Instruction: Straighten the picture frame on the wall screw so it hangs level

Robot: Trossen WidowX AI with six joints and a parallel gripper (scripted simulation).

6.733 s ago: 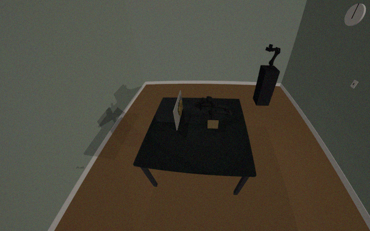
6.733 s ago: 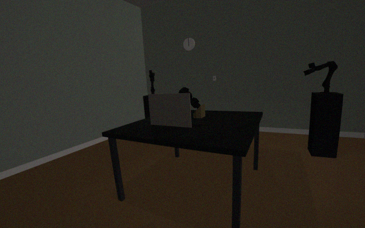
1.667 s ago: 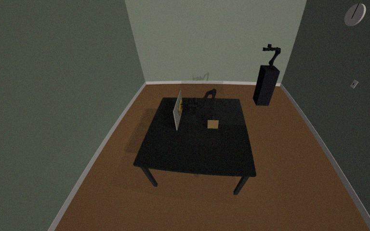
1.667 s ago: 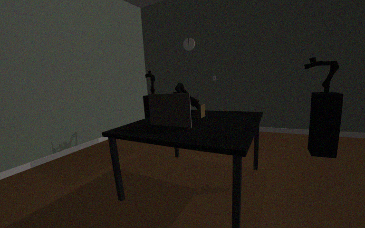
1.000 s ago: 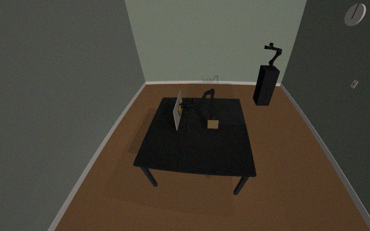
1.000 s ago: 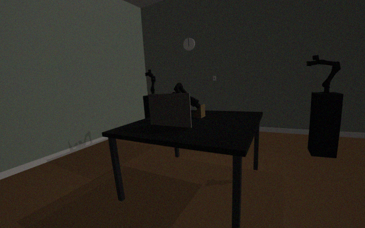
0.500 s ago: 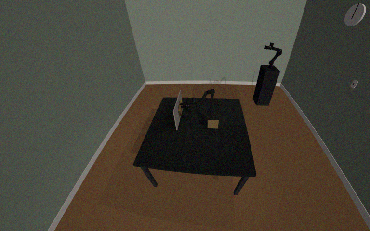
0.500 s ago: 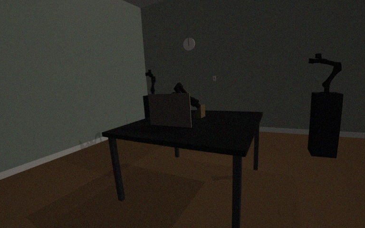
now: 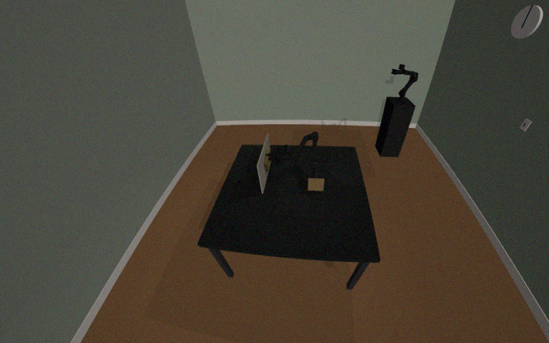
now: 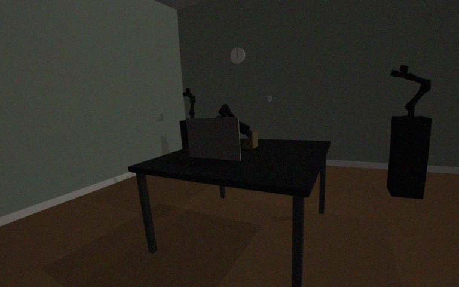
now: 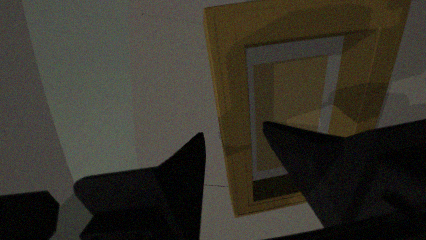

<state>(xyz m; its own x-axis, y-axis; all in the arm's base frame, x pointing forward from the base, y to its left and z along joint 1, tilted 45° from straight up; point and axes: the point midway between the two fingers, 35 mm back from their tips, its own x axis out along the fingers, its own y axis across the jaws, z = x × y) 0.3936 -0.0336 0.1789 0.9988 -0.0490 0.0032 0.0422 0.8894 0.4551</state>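
My gripper tip is 5 cm above the picture frame and 1 cm to the left of it. Also, from my gripper tip: wall panel: 7 cm below, 1 cm ahead.
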